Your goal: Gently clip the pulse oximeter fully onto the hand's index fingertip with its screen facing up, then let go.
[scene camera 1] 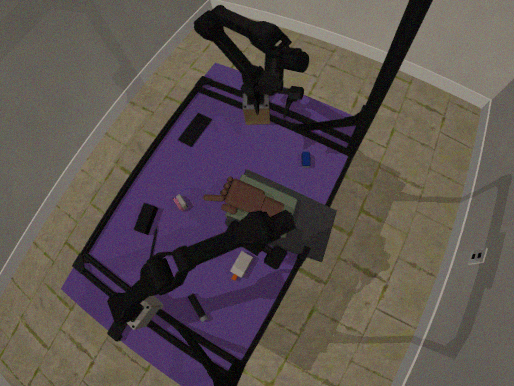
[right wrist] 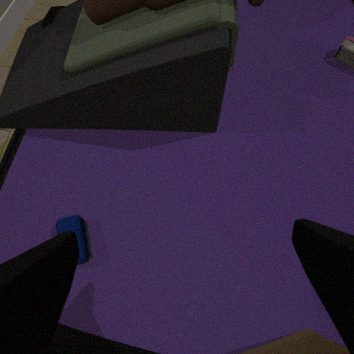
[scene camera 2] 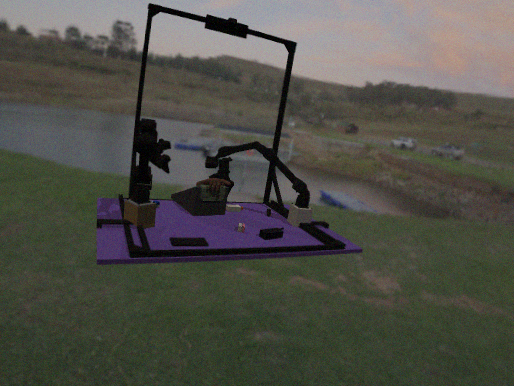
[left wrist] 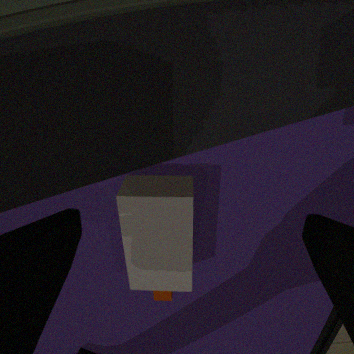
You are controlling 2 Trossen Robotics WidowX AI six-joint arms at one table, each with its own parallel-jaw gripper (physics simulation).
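Frame: origin at the left arm's base, x back, y down, z right, level; centimetres.
Where they show: left gripper, between the fingertips: [left wrist: 194, 223]; right gripper, between the fingertips: [scene camera 1: 270, 116] [right wrist: 186, 236] [scene camera 2: 164, 170]; left arm's base, origin of its link: [scene camera 1: 132, 308] [scene camera 2: 301, 206]; right arm's base, origin of its link: [scene camera 2: 140, 201].
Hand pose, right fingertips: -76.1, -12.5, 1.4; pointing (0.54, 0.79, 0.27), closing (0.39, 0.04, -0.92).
Note:
Each offset is from my right fingertips to the centre of the thing, as dx, dy, dz. "spot": to the spot under its first point.
A small white-and-pink clip-like piece @[spot: +38.1, +19.8, -14.7] [scene camera 1: 180, 202] [scene camera 2: 241, 227] [right wrist: 347, 52], which looks like the pulse oximeter, lies on the purple mat. The brown hand [scene camera 1: 246, 194] [scene camera 2: 215, 183] [right wrist: 112, 10] rests on a green cloth over a dark wedge; its index finger [scene camera 1: 214, 198] sticks out alone, away from the wedge, with nothing on it. My right gripper [scene camera 1: 273, 111] [scene camera 2: 166, 169] [right wrist: 186, 236] is open and empty, high above the mat near its own base, apart from the clip. My left gripper [left wrist: 194, 223] is open above a white box with an orange tab; its fingers are hidden in scene camera 1.
The white box @[+43.2, +21.6, +17.3] [scene camera 1: 242, 264] [scene camera 2: 233, 207] [left wrist: 160, 235] lies beside the dark wedge [scene camera 1: 317, 225] [right wrist: 165, 95]. A blue block @[-3.0, +21.4, +13.4] [scene camera 1: 306, 159] [right wrist: 70, 223], two black boxes @[+10.5, +22.6, -32.6] [scene camera 1: 195, 129] @[+51.2, +21.2, -22.5] [scene camera 1: 146, 218], a thin pen @[+56.6, +22.5, -14.2] [scene camera 1: 154, 242] and a dark cylinder @[+63.4, +21.7, +14.0] [scene camera 1: 196, 306] lie around. Black rails border the mat.

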